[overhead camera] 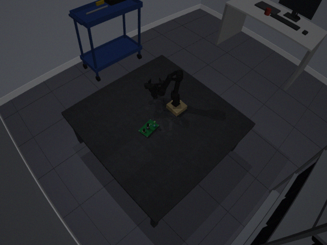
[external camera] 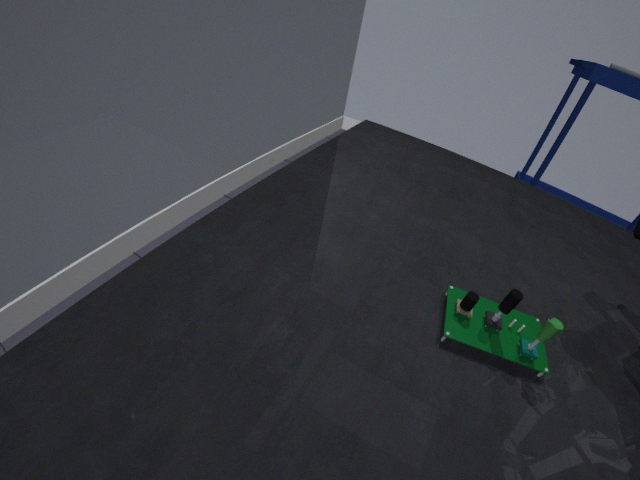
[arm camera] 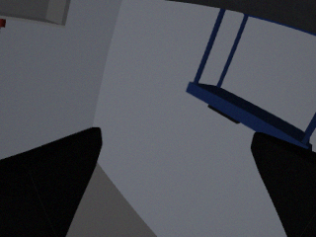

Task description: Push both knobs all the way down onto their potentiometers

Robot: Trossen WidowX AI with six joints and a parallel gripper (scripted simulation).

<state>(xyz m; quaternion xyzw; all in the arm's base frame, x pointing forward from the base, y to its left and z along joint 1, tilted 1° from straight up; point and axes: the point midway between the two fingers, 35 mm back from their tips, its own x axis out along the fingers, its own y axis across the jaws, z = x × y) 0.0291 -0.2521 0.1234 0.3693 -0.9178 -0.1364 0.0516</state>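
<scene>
My gripper tip is now 31 cm to the right of the green knob, 30 cm short of it and 11 cm above it. From my gripper tip the other things lie so: black knob (36 cm ahead, 29 cm to the left, 11 cm below).
</scene>
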